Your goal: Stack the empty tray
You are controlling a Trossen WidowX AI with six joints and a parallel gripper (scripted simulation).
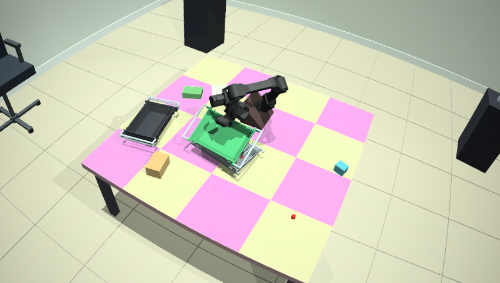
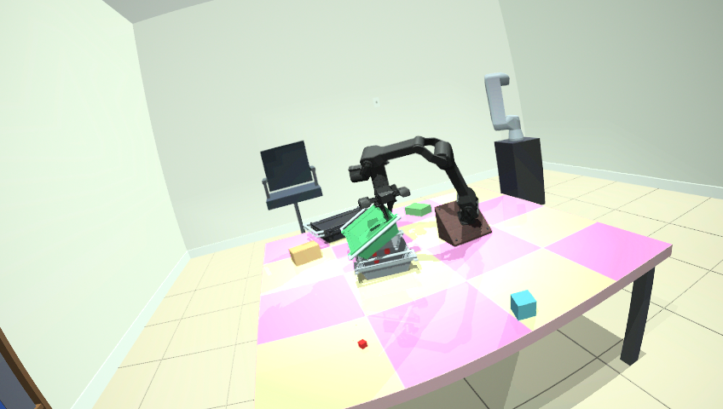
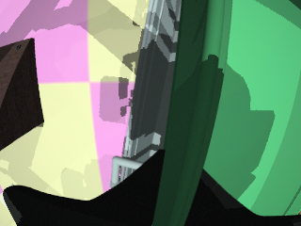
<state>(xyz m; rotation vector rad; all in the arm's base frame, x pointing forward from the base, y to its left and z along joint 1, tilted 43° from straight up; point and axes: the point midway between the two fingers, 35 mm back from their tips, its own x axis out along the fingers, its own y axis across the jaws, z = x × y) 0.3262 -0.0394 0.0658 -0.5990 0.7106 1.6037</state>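
My gripper tip is now 80 mm short of the green tray and 10 mm above it. Round my gripper tip: orange block (350 mm ahead, 200 mm to the right, 120 mm below); then green block (240 mm behind, 460 mm to the right, 130 mm below); then white card (370 mm behind, 340 mm to the right, 150 mm below).
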